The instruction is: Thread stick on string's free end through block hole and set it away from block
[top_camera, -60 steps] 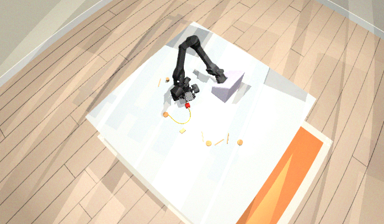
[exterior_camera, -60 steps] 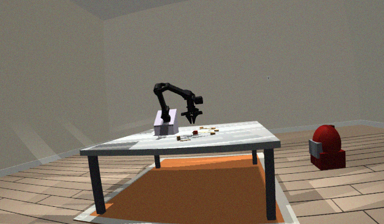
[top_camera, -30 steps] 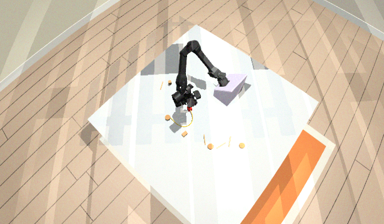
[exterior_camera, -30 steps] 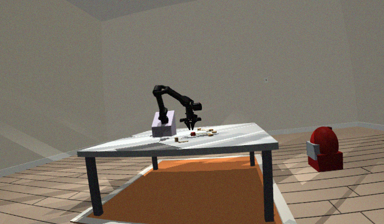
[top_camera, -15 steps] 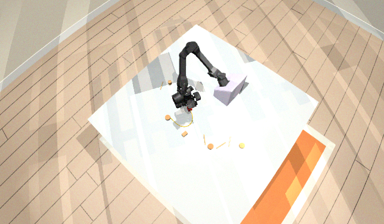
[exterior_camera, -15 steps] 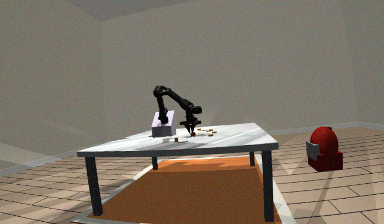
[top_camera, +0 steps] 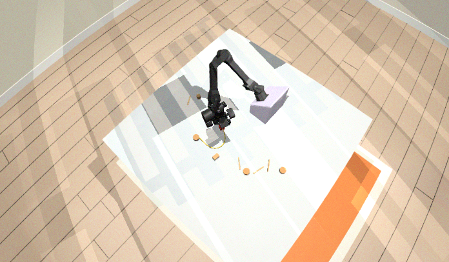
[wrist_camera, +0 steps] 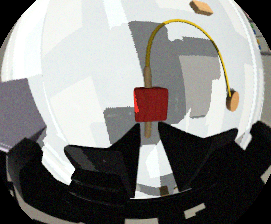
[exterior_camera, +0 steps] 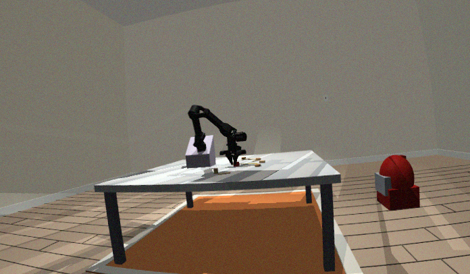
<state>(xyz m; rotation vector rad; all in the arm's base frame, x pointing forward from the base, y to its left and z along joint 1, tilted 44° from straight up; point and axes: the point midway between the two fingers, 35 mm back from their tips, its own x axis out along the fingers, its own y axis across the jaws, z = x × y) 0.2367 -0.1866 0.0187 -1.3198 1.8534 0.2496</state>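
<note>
Now: gripper tip 10 mm short of the red cube and 30 mm to the right of it. The rest, counted from my gripper tip: tan wooden block (190 mm ahead, 110 mm to the left); then round wooden button (160 mm ahead, 60 mm to the right); then thin wooden stick (20 mm ahead, 40 mm to the left).
</note>
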